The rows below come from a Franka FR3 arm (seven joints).
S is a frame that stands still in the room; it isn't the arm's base.
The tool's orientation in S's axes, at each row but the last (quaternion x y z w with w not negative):
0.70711 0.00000 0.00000 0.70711
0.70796 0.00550 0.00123 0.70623
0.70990 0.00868 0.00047 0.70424
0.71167 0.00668 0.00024 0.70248
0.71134 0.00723 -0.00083 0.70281
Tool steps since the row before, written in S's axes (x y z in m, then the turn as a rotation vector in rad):
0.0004 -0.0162 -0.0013 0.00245 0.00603 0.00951
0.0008 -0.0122 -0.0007 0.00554 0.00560 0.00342
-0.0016 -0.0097 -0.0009 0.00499 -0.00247 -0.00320
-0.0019 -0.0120 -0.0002 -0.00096 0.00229 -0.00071
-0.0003 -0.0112 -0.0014 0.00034 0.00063 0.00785
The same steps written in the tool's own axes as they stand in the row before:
0.0004 -0.0013 0.0162 0.00245 0.00951 -0.00603
0.0007 -0.0007 0.0122 0.00557 0.00344 -0.00556
-0.0017 -0.0008 0.0097 0.00499 -0.00312 0.00256
-0.0020 -0.0001 0.0120 -0.00093 -0.00075 -0.00229
-0.0004 -0.0013 0.0112 0.00026 0.00785 -0.00072

